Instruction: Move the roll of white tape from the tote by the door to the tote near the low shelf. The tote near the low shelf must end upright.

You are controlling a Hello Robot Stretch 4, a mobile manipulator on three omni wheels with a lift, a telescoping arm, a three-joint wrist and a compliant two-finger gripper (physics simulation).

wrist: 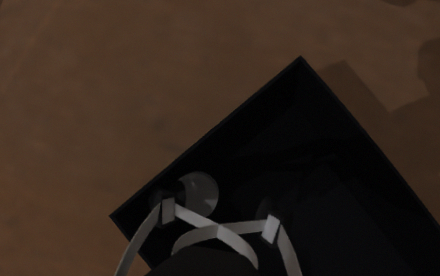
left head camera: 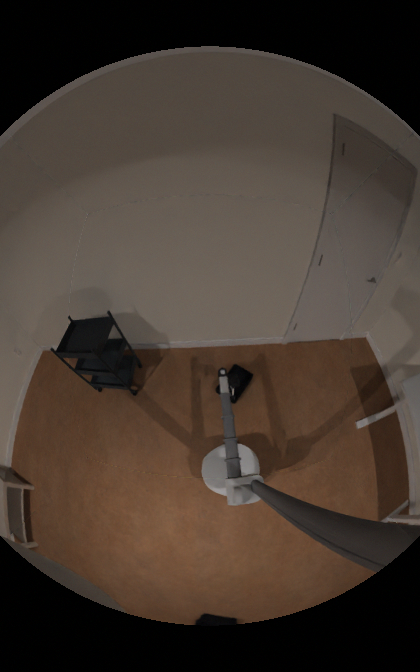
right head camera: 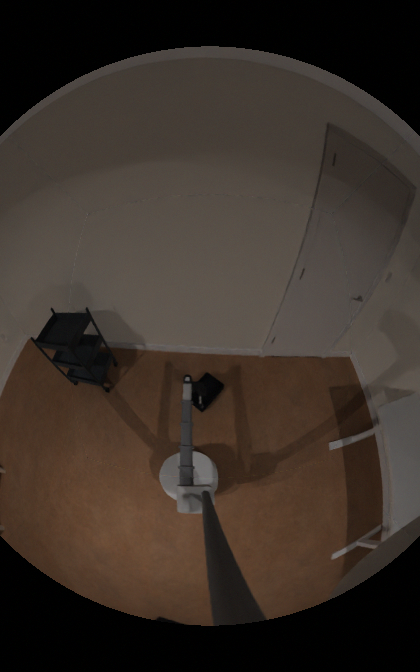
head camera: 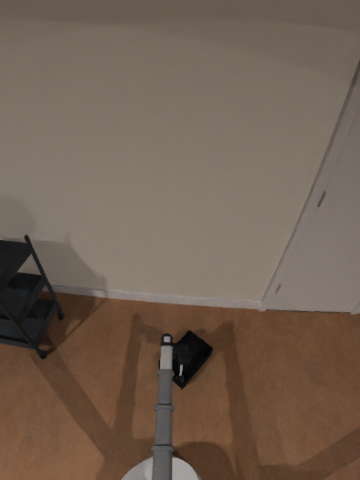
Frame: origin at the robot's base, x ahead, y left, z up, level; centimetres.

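Seen in the pictures: gripper, between the fingertips: (wrist: 221, 204) (head camera: 179, 372).
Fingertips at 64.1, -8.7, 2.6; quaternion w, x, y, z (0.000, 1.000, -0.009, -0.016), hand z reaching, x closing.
Observation:
Pixels of each thing's top centre, then the offset from my fingertips to it, as dx, dy, dz.
- black tote, centre of its top: (head camera: 186, 354) +9.1, -3.9, +4.7
- tape, centre of its top: (wrist: 194, 196) -3.0, -0.2, -2.6
The black tote (head camera: 200, 350) (left head camera: 243, 376) (right head camera: 214, 386) (wrist: 300, 95) sits upright on the floor near the wall, turned at an angle. A pale grey disc, the roll of tape (wrist: 204, 196), lies inside it near its left corner in the wrist view. My gripper (wrist: 221, 204) (head camera: 180, 376) is open over the tote. Its left fingertip overlaps the left edge of the roll in the wrist view; the right fingertip is apart from it. The gap in height between fingertips and roll is hard to tell. The roll is not discernible in the head views.
A black three-tier cart (head camera: 49, 286) (left head camera: 123, 336) (right head camera: 101, 334) stands left by the wall. The door (head camera: 330, 240) (left head camera: 360, 235) (right head camera: 345, 250) is at the right. White furniture (left head camera: 412, 400) (right head camera: 400, 425) stands farther right. A dark object (left head camera: 217, 620) shows at the bottom edge, too cropped to identify.

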